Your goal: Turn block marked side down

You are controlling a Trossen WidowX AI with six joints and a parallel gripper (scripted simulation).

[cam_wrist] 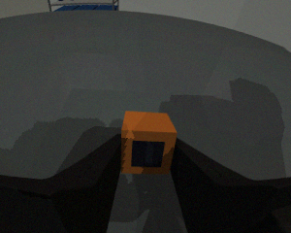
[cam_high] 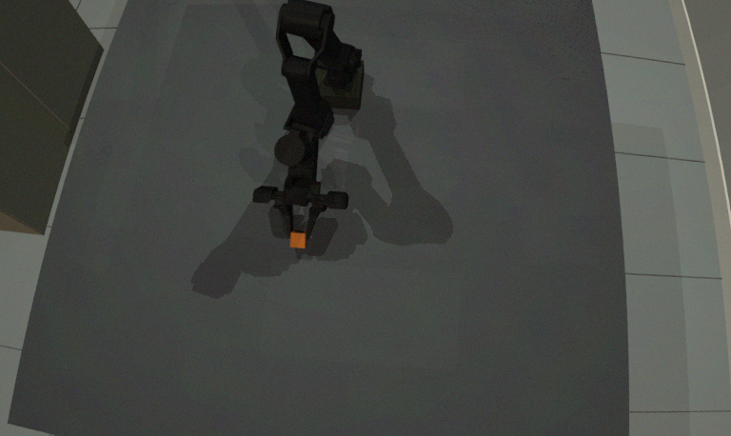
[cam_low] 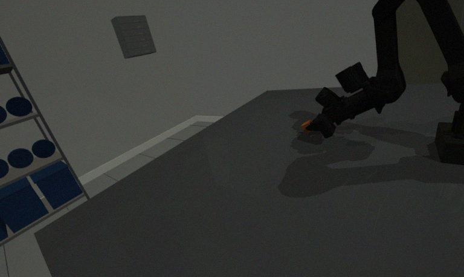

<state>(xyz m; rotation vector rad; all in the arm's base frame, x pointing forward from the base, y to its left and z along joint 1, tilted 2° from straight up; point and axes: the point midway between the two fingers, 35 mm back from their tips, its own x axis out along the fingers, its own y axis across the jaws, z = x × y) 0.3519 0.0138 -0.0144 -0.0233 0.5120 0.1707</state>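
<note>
Right now my gripper tip is 10 mm past the block.
</note>
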